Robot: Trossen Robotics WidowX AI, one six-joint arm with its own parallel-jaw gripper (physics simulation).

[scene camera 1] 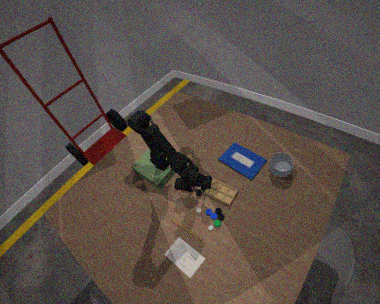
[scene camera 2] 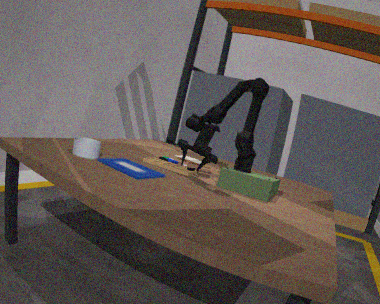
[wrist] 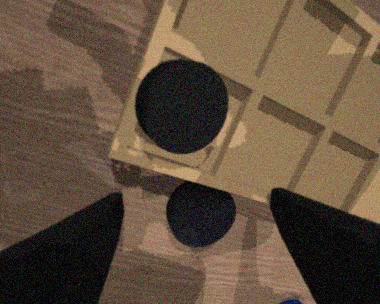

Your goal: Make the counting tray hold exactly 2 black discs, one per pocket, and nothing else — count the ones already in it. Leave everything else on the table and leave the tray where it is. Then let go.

The gripper is open and holds nothing. Also in view: a tan counting tray.
